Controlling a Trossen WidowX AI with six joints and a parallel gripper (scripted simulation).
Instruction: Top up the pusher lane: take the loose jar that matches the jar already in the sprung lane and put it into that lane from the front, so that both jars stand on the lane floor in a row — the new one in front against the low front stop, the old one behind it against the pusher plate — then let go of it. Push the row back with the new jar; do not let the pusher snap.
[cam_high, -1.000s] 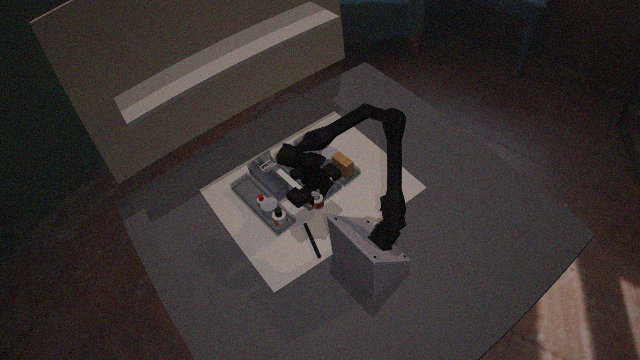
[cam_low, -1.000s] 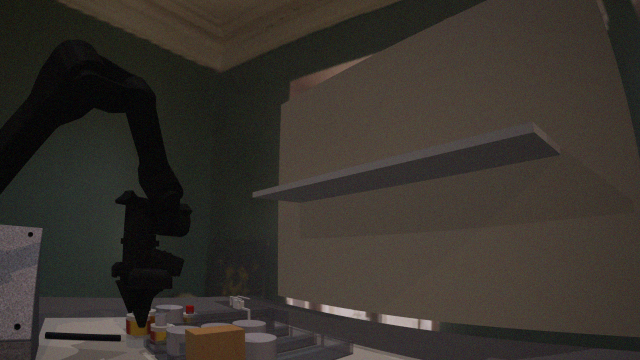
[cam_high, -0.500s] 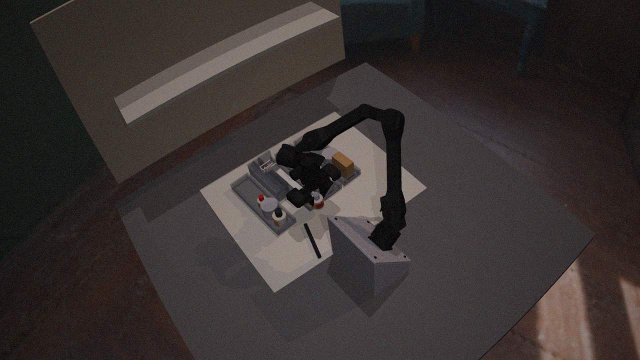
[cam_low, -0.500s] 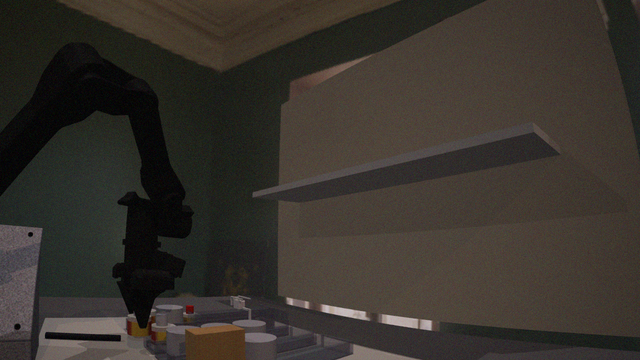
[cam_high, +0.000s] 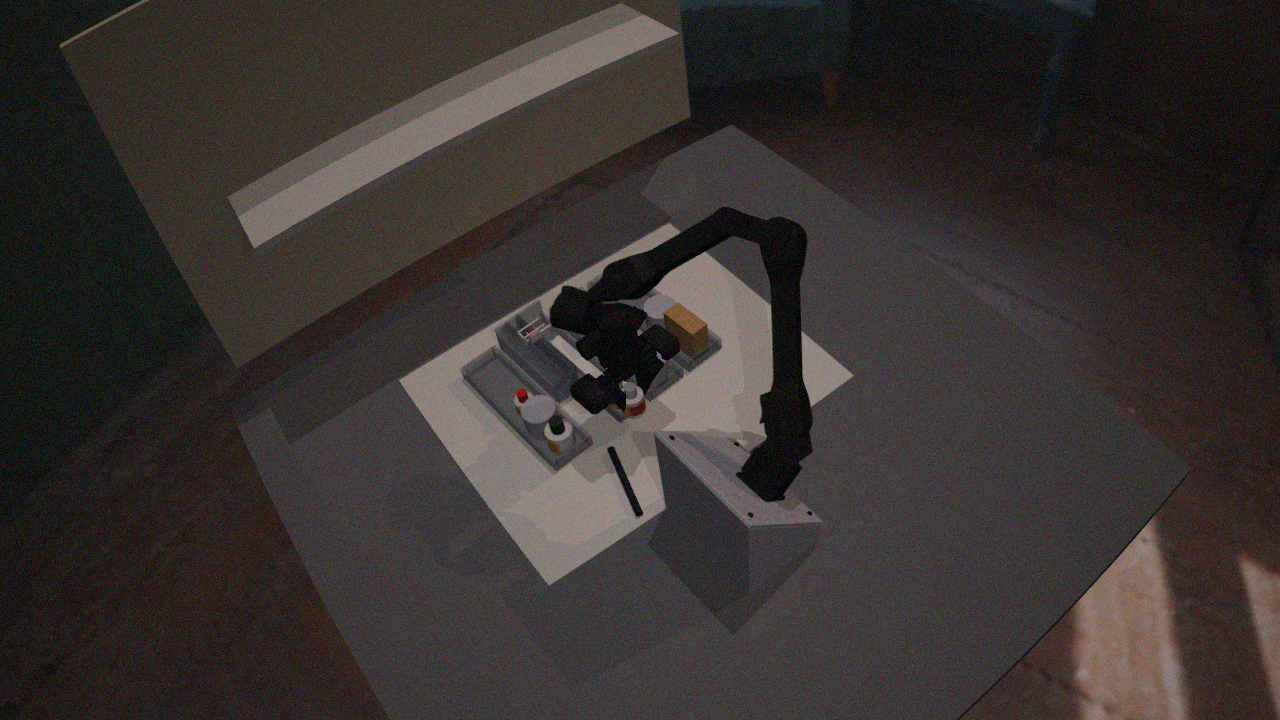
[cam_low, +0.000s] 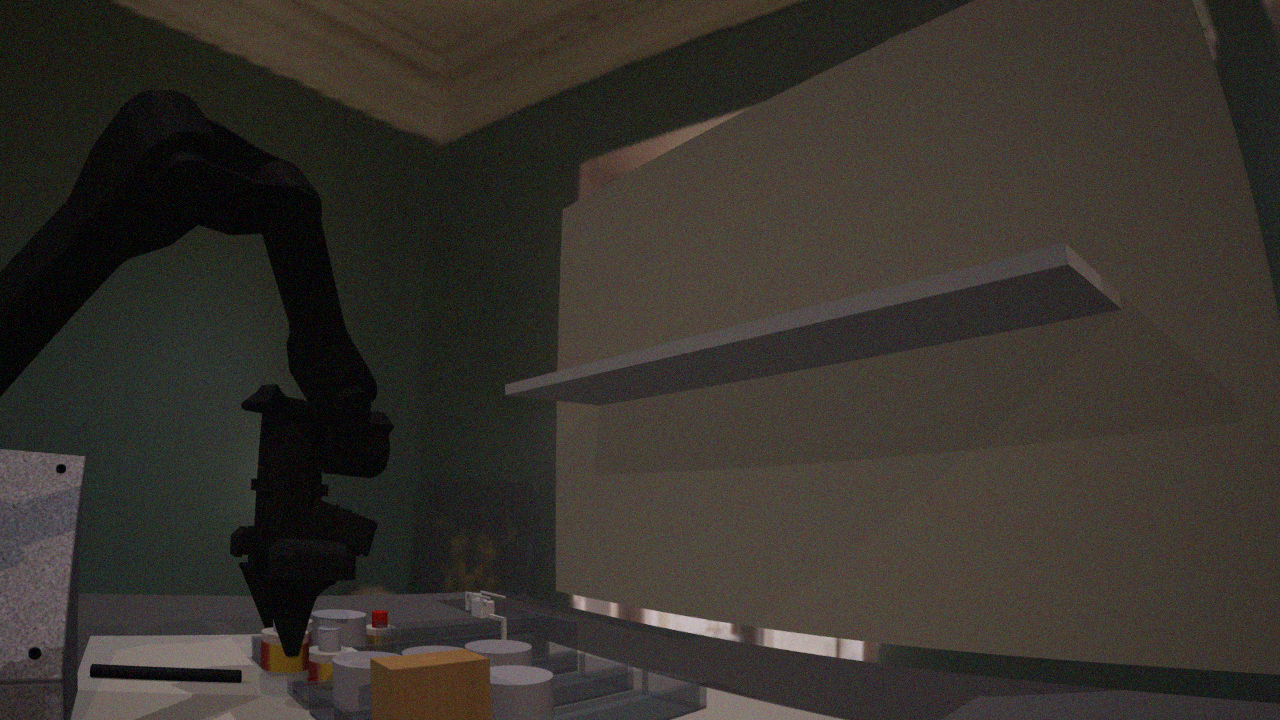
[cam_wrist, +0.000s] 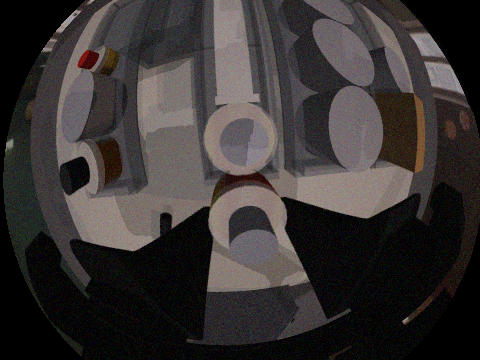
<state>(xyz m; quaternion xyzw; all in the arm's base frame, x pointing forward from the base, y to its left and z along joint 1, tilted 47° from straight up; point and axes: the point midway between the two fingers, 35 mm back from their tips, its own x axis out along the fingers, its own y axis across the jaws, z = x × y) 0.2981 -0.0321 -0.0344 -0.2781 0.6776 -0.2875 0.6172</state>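
My gripper tip is 100 mm to the right of the black bar, 90 mm past it and 40 mm above it. Also, from my gripper tip: orange box 170 mm to the right, 60 mm ahead, 10 mm below.
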